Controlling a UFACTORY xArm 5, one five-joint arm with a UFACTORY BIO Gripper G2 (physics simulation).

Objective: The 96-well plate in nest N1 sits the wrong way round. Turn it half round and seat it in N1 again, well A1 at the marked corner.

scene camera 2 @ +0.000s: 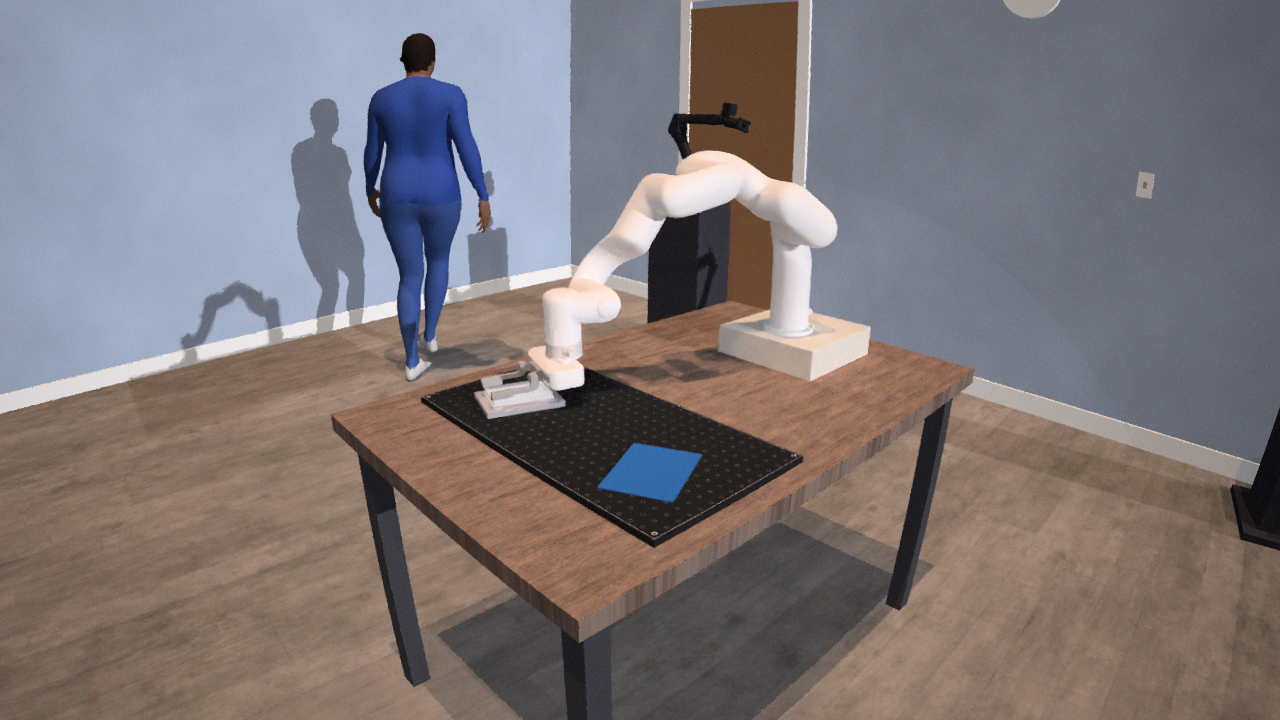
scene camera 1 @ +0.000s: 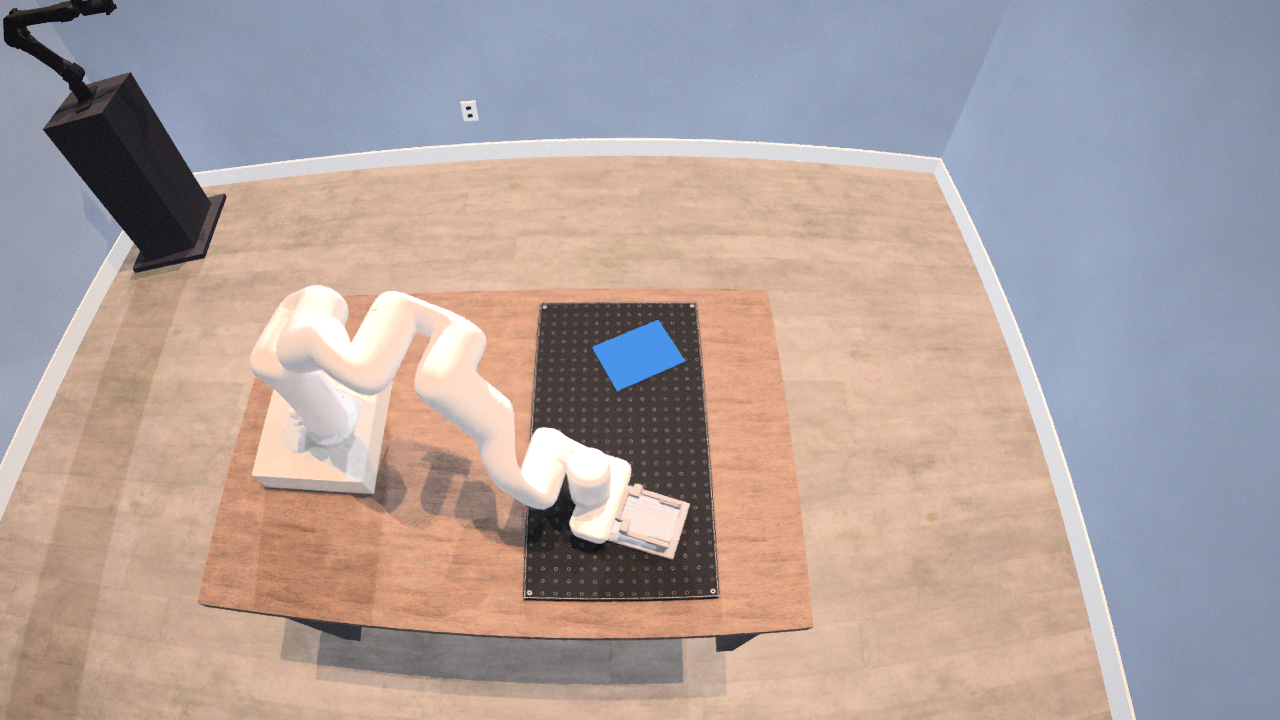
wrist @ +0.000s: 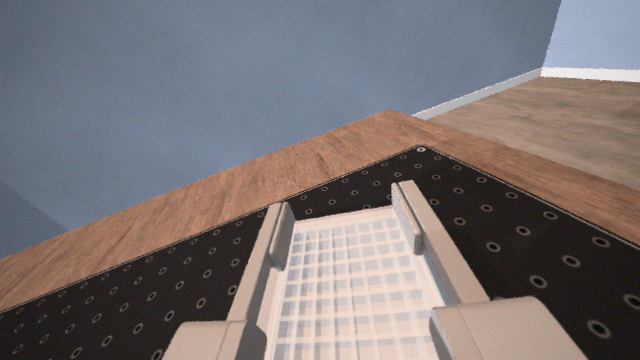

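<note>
The pale 96-well plate point(scene camera 1: 650, 516) point(scene camera 2: 528, 400) point(wrist: 350, 280) lies level in the light nest N1 point(scene camera 1: 678, 534) point(scene camera 2: 528, 411) point(wrist: 345, 215) near one end of the black board. My gripper point(scene camera 1: 666, 522) point(scene camera 2: 490, 389) point(wrist: 345, 205) is shut to its own narrowest width, which still leaves a gap between the two long fingers. The fingers lie low along the plate's two long sides, overlapping its edges in the wrist view, and nothing is gripped between them. The near end of the plate, the A1 label and the marked corner are hidden or out of view.
A flat blue sheet point(scene camera 1: 638, 355) point(scene camera 2: 650, 471) lies towards the other end of the perforated black board point(scene camera 1: 617, 420) point(scene camera 2: 716, 447) point(wrist: 200, 280). My arm's pale base block point(scene camera 1: 313, 479) point(scene camera 2: 778, 344) stands on the wooden table. A person in blue point(scene camera 2: 416, 143) stands beyond the table.
</note>
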